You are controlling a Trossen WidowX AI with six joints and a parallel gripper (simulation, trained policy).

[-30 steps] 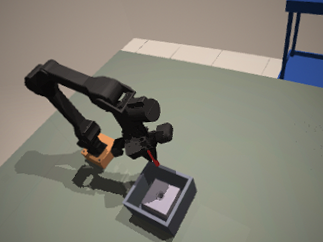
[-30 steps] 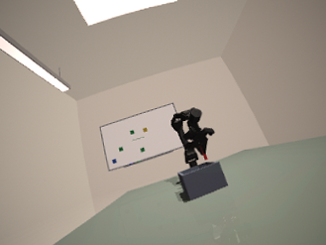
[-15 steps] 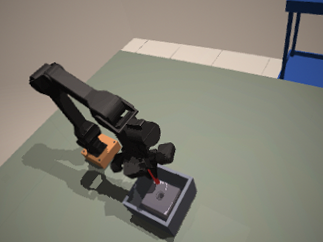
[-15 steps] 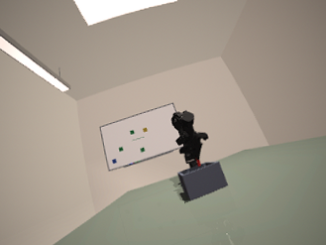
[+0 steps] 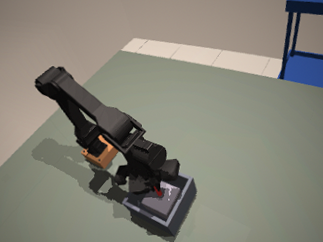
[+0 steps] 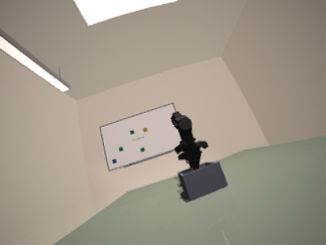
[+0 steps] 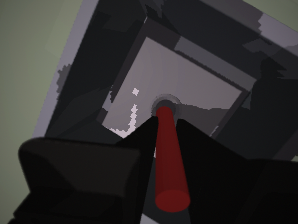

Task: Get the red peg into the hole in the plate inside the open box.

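Right now the red peg is 1 cm to the left of my gripper tip, 1 cm behind it and 1 cm above it. Round my gripper tip: grey box 6 cm below; then plate 4 cm below.
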